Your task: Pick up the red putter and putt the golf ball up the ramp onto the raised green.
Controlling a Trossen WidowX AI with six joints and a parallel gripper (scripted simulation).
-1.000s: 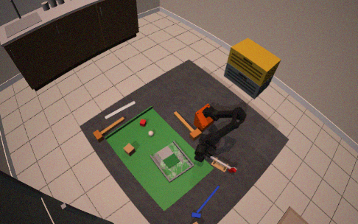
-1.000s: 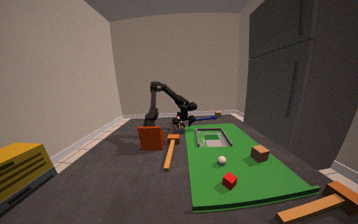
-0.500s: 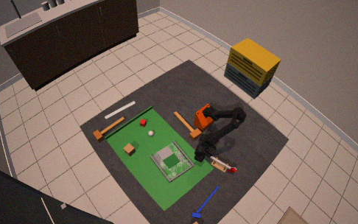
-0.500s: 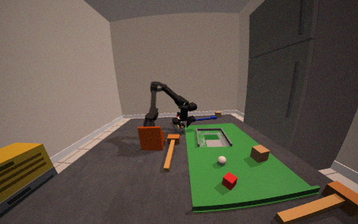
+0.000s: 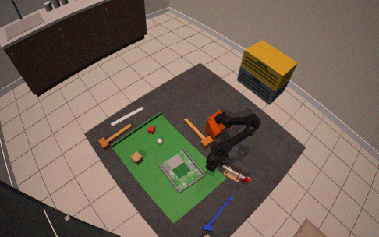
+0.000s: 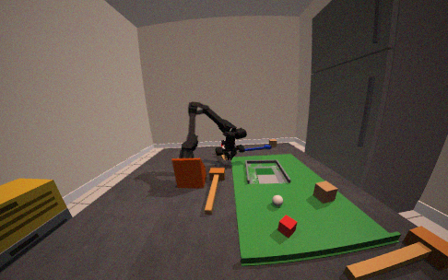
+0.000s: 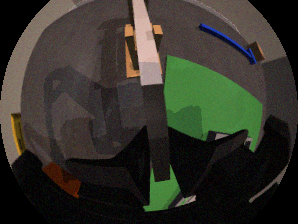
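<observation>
My gripper tip is now 11 cm to the right of the red putter, 3 cm below it and 2 cm past it. The rest, counted from my gripper tip: small wooden frame: 13 cm to the left, 2 cm behind; blue putter: 26 cm ahead, 24 cm to the left, 1 cm below; green mat: 28 cm to the right, 23 cm ahead, 3 cm below.
</observation>
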